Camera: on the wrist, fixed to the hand. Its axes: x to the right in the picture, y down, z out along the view.
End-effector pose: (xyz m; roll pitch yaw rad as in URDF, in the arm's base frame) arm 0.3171 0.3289 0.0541 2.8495 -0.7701 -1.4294
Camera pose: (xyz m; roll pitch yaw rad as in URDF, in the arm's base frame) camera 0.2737 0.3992 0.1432 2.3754 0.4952 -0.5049
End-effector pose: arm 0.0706 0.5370 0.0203 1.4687 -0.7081 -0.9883
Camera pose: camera 0.1448 0.6213 0.0667 1.2015 0.6355 -1.7659
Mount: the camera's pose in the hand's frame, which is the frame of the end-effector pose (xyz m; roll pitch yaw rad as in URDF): 0.0077 0.0653 -0.1022 0.1665 -0.4980 -1.5144
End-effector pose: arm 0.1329 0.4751 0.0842 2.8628 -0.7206 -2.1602
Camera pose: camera 0.1435 0.5533 0.1766 2.4277 0.5164 -1.2013
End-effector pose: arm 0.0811 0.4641 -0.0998 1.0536 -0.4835 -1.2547
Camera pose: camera 0.1974 0.4980 -0.0907 0.7682 0.4588 -2.4979
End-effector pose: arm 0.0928 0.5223 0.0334 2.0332 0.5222 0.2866
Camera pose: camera 0.1314 0.5986 0.1197 -1.3084 1.0969 -2.7756
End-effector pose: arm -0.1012 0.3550 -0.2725 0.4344 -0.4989 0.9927
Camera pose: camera -0.1661 0.4427 -0.3261 0.6903 -0.0801 -0.5653
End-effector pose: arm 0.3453 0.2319 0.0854 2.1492 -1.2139 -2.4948
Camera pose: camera 0.4559 0.2529 0.1312 1.7934 0.3062 -2.4113
